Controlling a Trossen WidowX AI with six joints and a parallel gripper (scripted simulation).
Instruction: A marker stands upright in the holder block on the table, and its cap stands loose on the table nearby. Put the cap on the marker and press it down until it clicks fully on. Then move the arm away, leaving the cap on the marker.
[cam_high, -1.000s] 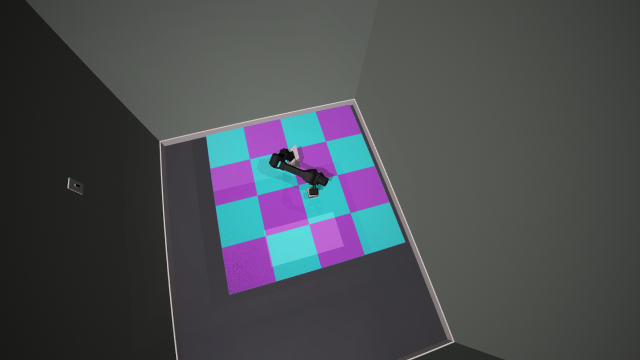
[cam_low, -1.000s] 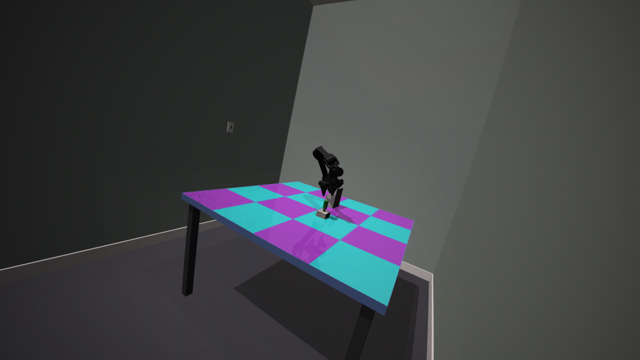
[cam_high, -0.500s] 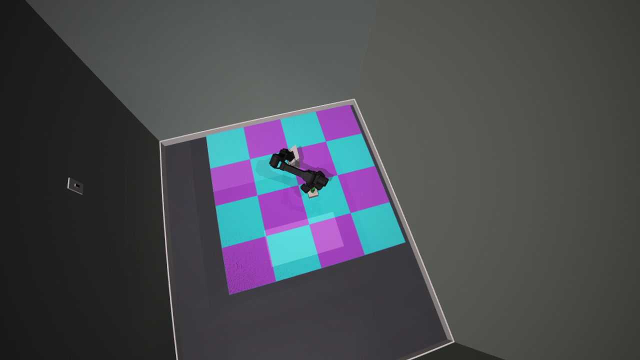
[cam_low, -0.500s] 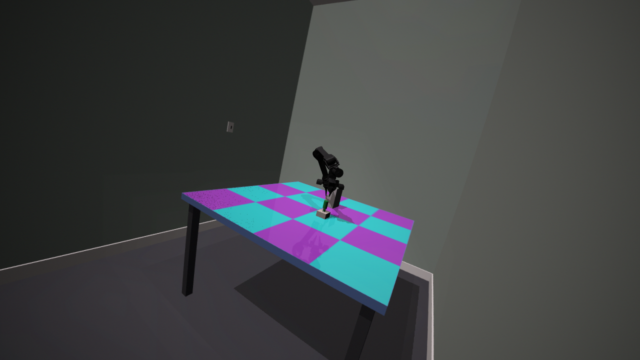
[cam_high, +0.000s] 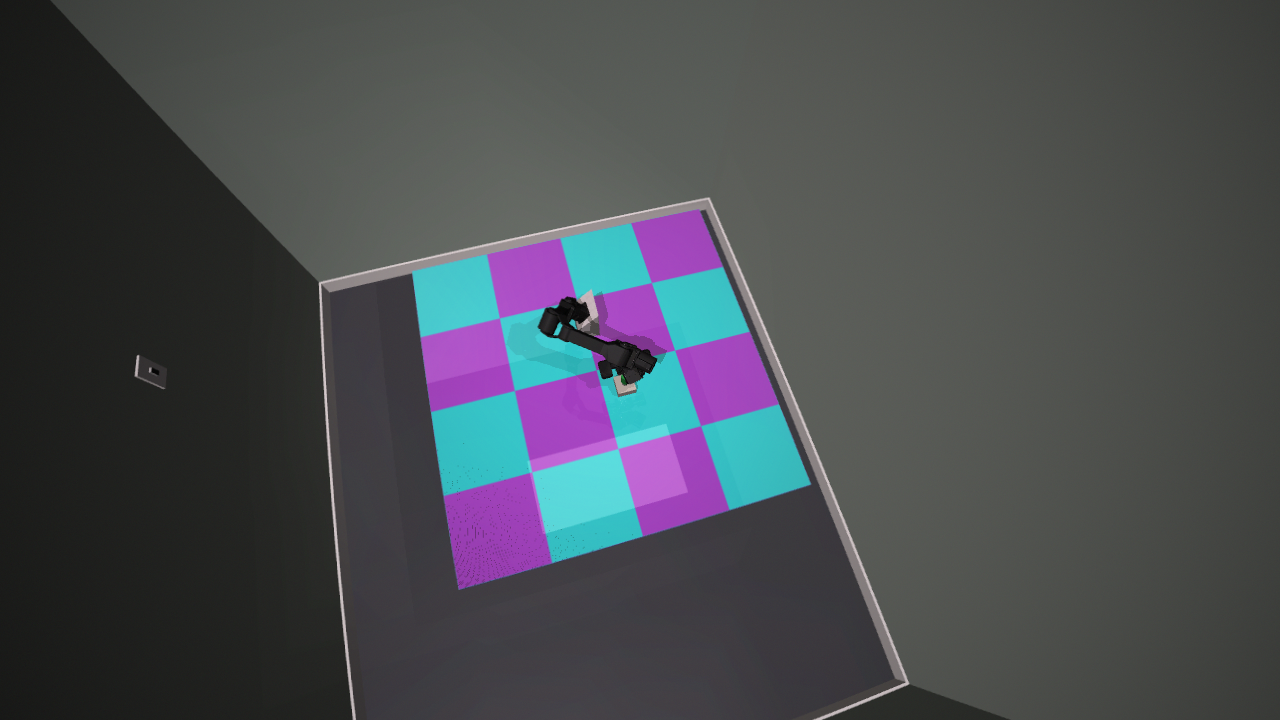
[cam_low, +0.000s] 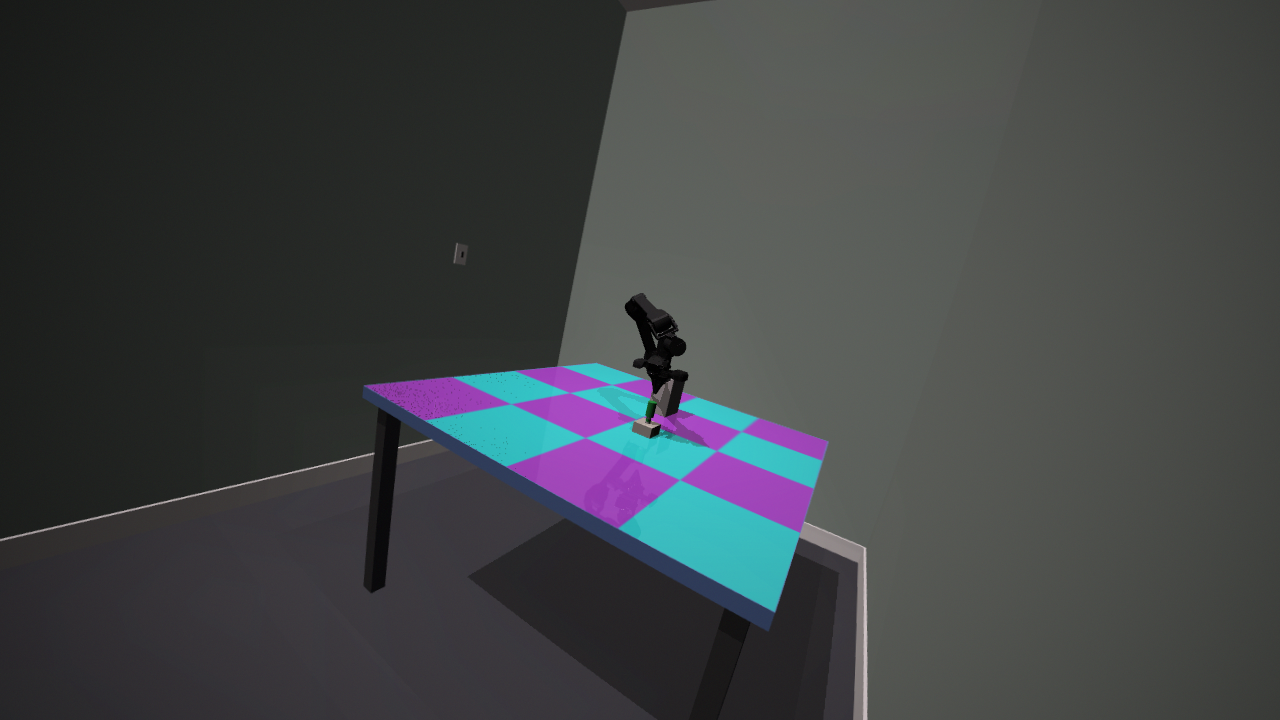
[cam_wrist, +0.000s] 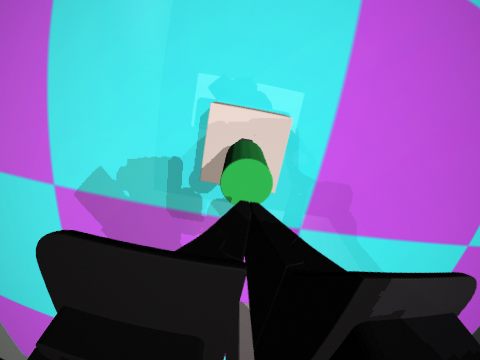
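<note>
My gripper tip is now 60 mm above the green cap. Round my gripper tip: holder block 120 mm below.
</note>
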